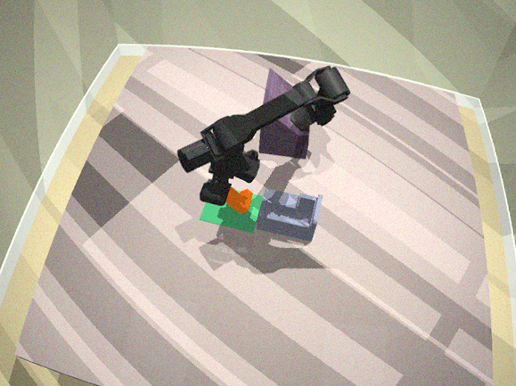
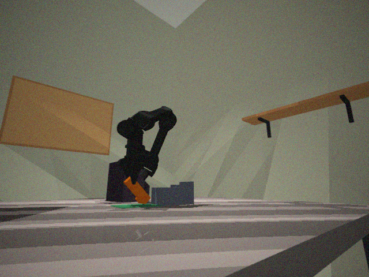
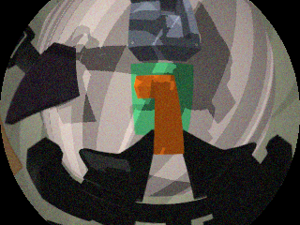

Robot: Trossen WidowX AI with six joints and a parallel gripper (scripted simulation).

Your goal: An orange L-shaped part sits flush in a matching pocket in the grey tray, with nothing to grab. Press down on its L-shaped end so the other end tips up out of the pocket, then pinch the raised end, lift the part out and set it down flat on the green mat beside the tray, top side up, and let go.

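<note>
Right now the orange L-shaped part is 30 mm to the left of my gripper tip, 30 mm below it and 20 mm behind it. From my gripper tip the other things lie so: green mat (90 mm below, 20 mm to the left).
</note>
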